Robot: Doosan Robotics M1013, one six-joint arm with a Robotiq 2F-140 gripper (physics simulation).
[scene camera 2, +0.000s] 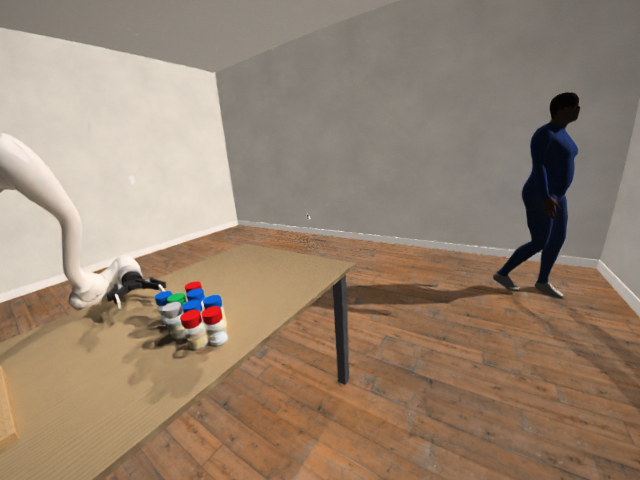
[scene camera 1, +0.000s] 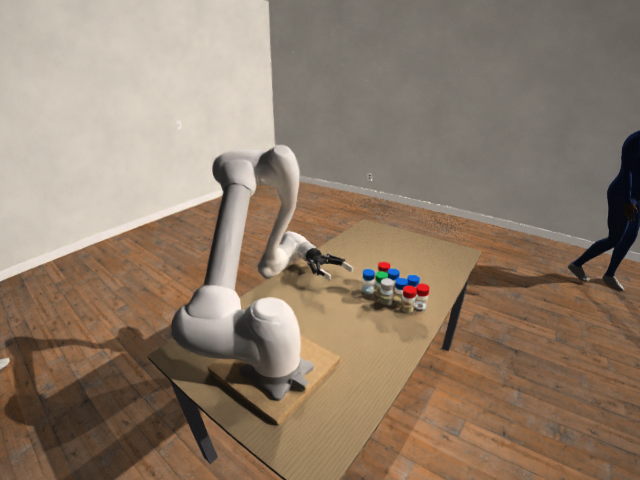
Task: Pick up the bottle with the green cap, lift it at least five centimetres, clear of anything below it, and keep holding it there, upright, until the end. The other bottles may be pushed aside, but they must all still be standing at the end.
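Frame: origin at the arm's base, x left, y back, z up, level; centimetres.
Where they show: gripper, fingertip midpoint: [scene camera 2: 142,299] [scene camera 1: 341,273]; arm's base, link origin: [scene camera 1: 277,370].
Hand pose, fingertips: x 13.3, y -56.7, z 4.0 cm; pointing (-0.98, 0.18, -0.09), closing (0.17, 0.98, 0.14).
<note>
Things, the pixels of their top centre, and the offset from my fingertips. Level surfaces: height alone.
- bottle with the green cap, top centre: [scene camera 2: 175,297] [scene camera 1: 381,274] dx -18.0, dy -4.6, dz +3.9 cm
- blue-capped bottle, top centre: [scene camera 2: 163,294] [scene camera 1: 368,272] dx -12.3, dy -3.0, dz +3.9 cm
- white-capped bottle, top centre: [scene camera 2: 171,306] [scene camera 1: 387,281] dx -22.7, dy -0.9, dz +3.9 cm
- table, surface height: dz -6.6 cm
The bottle with the green cap [scene camera 1: 381,277] [scene camera 2: 176,298] stands upright within a tight cluster on the table. Its body is mostly hidden by the bottles around it. A blue-capped bottle [scene camera 1: 368,281] [scene camera 2: 163,298] stands beside it on the gripper's side, and a white-capped bottle [scene camera 1: 386,291] [scene camera 2: 172,319] stands in front of it. My gripper [scene camera 1: 339,272] [scene camera 2: 140,294] is open and empty, with its fingers spread wide. It is above the table, a short way to the left of the cluster in both views, its fingers pointing toward the bottles and apart from them.
More bottles stand on the far and right sides of the cluster: three red-capped, one of them [scene camera 1: 383,267] [scene camera 2: 193,287] at the back, and several blue-capped. The table [scene camera 1: 356,382] [scene camera 2: 93,413] has its edge to their right. A person in blue [scene camera 1: 620,206] [scene camera 2: 553,165] is beyond the table.
</note>
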